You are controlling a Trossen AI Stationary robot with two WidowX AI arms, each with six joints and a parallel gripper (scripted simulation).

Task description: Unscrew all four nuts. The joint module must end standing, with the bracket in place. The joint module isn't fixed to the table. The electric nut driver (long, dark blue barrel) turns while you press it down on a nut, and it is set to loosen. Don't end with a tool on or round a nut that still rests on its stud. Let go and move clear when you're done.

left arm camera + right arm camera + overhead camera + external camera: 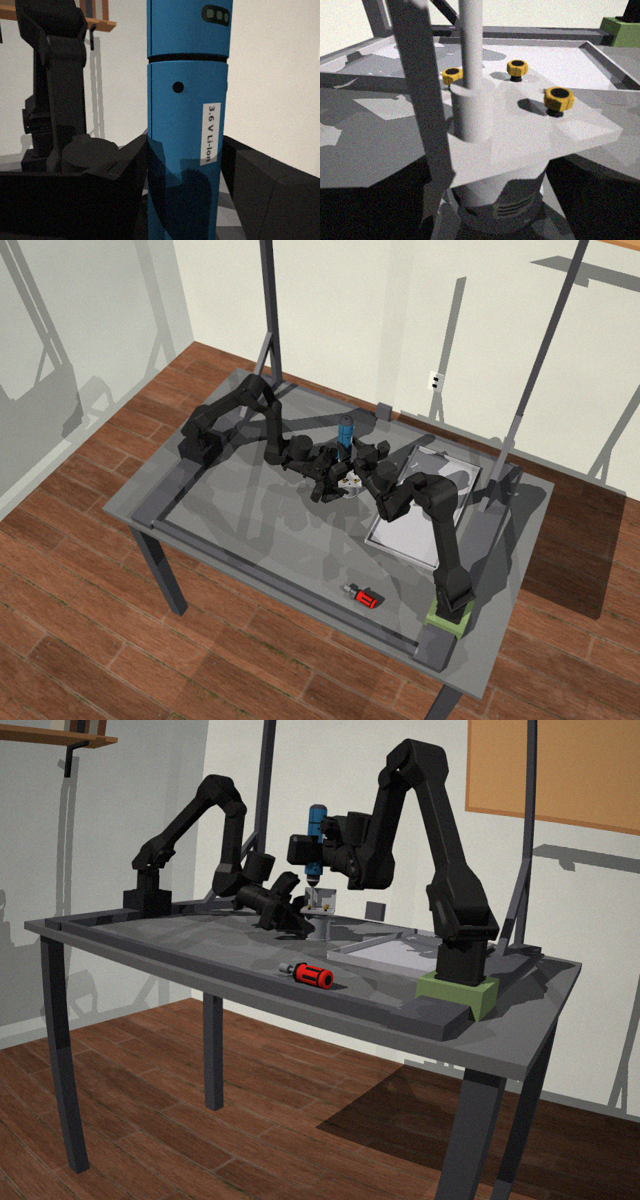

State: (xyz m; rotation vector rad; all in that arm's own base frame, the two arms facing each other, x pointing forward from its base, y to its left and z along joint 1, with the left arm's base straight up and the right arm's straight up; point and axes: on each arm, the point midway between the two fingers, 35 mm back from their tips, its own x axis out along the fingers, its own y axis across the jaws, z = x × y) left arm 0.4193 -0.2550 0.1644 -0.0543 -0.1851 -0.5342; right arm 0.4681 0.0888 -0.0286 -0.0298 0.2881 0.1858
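Right now my right hand is 3 cm to the right of the joint module and 1 cm past it. From my right hand the other things lie so: shallow white tray: 25 cm to the left, 11 cm behind, 3 cm below; white L-shaped bracket: 4 cm above, 3 cm to the left, 1 cm behind; red-handled tool: 27 cm to the left, 27 cm ahead, 2 cm below.
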